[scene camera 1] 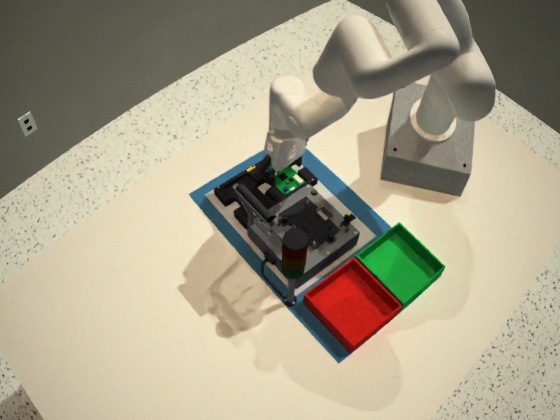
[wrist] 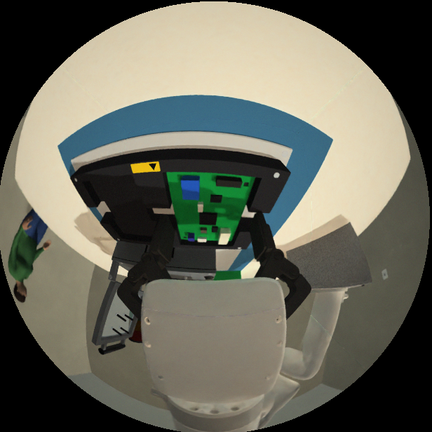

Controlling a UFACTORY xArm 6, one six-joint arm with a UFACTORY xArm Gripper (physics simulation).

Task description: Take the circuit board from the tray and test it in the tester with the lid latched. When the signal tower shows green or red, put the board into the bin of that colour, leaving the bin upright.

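Pixels of known places: gripper, fingertip midpoint: (scene camera 1: 282, 173); arm's base at its link origin: (scene camera 1: 432, 120).
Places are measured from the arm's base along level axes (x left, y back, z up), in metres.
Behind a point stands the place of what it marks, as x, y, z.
The green circuit board (scene camera 1: 290, 181) {-0.223, -0.309, -0.120} (wrist: 209, 205) lies in the right-hand part of the black tray (scene camera 1: 227, 189) {-0.333, -0.420, -0.123} (wrist: 122, 197), as seen in the wrist view. My gripper (scene camera 1: 285, 171) {-0.250, -0.304, -0.113} (wrist: 211, 221) is open and empty, pointing down over the board, with one finger beside each long edge. How far the fingertips reach down is hard to tell. The grey tester (scene camera 1: 340, 242) {-0.020, -0.405, -0.082} stands beside the tray, its nest without a board. Its clear-windowed lid (wrist: 104, 310) stands raised. The signal tower (scene camera 1: 294, 252) {-0.028, -0.582, 0.108} shows dark red, amber and green segments, none clearly lit.
The red bin (scene camera 1: 352, 307) {0.081, -0.498, -0.135} and green bin (scene camera 1: 402, 265) {0.121, -0.339, -0.135} stand upright side by side, beyond the tester from the tray. The tower stands close to the tester and red bin. A blue mat (scene camera 1: 350, 200) {-0.079, -0.254, -0.139} (wrist: 200, 112) lies under the fixtures. My grey base block (scene camera 1: 425, 175) {0.050, -0.104, -0.087} (wrist: 330, 257) stands nearby.
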